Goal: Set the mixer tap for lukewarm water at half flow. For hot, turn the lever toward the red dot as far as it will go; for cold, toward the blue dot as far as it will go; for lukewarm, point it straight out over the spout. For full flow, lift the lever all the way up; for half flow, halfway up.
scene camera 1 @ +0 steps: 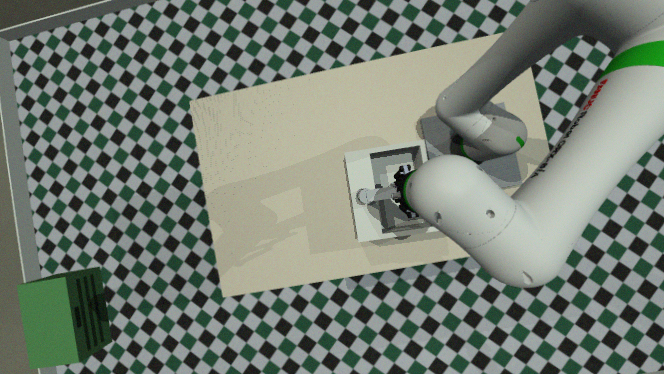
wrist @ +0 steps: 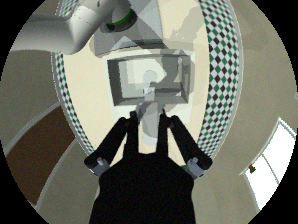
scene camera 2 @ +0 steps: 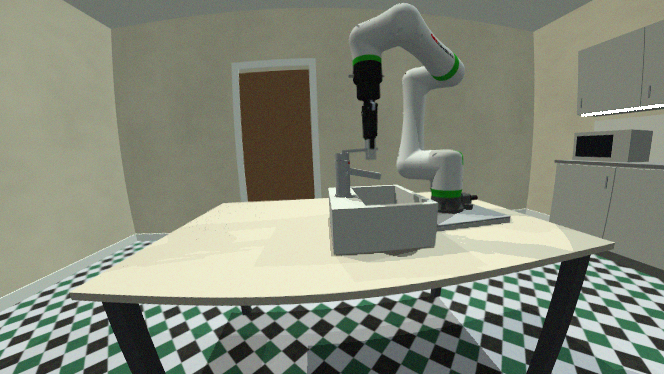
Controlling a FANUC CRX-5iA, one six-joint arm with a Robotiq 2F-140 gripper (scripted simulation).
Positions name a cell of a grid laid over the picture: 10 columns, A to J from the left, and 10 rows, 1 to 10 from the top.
Labels:
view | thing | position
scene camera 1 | sink basin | F5
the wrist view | my gripper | F5
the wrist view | grey mixer tap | F5
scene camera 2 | my gripper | F5

